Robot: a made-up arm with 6 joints. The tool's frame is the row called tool.
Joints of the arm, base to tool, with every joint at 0 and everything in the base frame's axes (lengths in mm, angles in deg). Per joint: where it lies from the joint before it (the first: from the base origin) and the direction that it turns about. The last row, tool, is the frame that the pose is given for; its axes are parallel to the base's.
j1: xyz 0 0 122 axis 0 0 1
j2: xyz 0 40 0 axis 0 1 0
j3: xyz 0 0 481 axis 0 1 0
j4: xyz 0 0 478 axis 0 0 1
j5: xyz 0 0 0 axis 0 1 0
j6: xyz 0 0 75 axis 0 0 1
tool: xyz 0 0 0
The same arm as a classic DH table. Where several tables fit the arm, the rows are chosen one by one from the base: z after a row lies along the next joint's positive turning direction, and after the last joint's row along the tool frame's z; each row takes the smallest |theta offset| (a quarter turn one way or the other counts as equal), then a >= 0, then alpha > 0; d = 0 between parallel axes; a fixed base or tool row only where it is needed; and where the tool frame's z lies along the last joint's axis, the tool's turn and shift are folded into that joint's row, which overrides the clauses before.
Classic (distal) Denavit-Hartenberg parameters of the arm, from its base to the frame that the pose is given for. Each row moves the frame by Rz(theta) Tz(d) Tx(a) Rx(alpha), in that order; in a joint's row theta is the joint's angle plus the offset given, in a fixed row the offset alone. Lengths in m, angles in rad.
j1: a 0; alpha -1.5708; d 0.122; theta_offset 0
j2: a 0.481; alpha 0; d 0; theta_offset -1.5708
j3: a 0; alpha 1.5708; d 0.04; theta_offset 1.5708
j4: a 0; alpha -1.5708; d 0.478; theta_offset 0
j5: a 0; alpha 1.5708; d 0; theta_offset 0
j6: a 0; alpha 0; d 0.075; theta_offset 0

